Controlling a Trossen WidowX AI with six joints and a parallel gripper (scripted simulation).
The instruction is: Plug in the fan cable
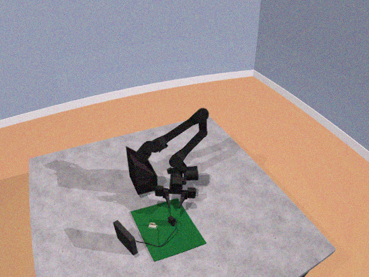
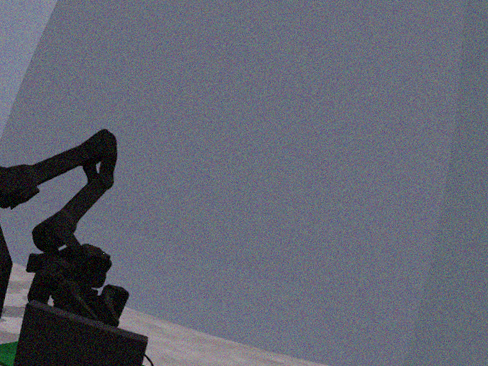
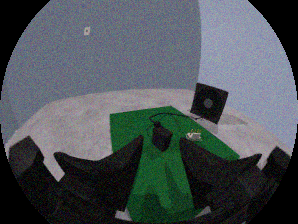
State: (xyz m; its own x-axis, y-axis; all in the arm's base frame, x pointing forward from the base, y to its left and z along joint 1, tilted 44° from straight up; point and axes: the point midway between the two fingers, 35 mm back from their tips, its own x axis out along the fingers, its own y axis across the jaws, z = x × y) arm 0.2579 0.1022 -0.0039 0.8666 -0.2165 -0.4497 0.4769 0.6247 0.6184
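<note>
My gripper tip is now 4 cm short of the black plug, 4 cm above it and 3 cm to the left of it. Also, from my gripper tip: green board 8 cm below, 6 cm to the right, 5 cm ahead; then white four-pin header 12 cm to the right, 7 cm below, 2 cm ahead; then black fan 25 cm to the right, 7 cm ahead, 1 cm below.
</note>
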